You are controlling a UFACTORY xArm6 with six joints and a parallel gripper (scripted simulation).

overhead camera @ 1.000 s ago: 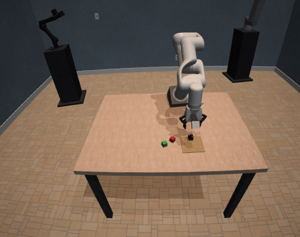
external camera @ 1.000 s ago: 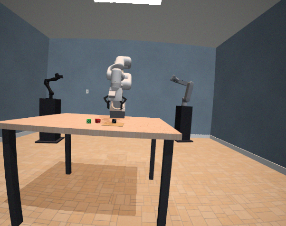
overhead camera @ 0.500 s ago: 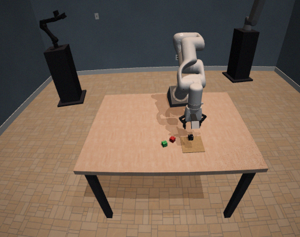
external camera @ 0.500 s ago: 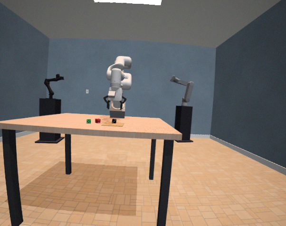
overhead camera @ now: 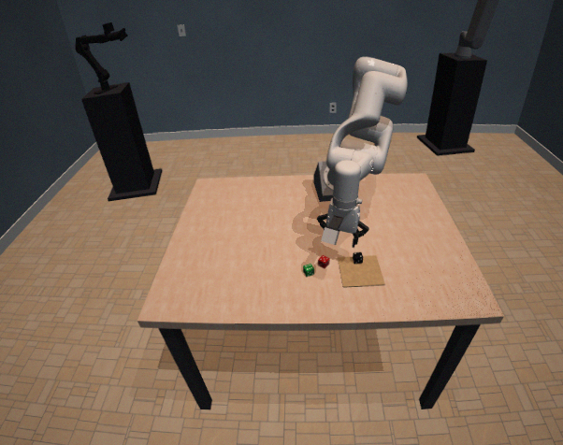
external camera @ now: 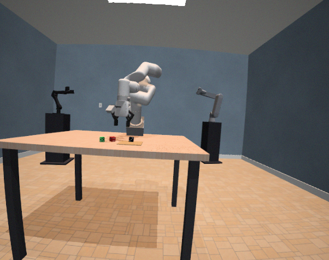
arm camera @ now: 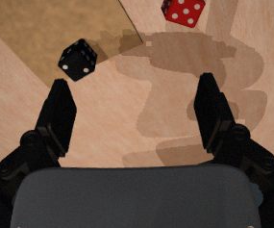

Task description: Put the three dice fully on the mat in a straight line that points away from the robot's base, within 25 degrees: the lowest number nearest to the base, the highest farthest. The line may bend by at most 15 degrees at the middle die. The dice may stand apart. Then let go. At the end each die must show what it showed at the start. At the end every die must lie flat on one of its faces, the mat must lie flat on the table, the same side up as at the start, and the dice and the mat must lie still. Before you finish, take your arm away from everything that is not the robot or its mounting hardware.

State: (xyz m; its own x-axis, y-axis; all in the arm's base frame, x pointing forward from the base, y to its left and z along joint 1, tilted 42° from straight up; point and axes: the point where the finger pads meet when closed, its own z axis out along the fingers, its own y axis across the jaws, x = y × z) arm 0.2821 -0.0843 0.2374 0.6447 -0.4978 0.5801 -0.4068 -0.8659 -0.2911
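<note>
Now: the red die 9 cm below my hand and 6 cm to the right of it. Round my hand: black die 9 cm below, 6 cm to the left, 1 cm ahead; then green die 12 cm to the right, 9 cm below, 2 cm ahead; then tan mat 11 cm below, 6 cm to the left, 5 cm ahead.
</note>
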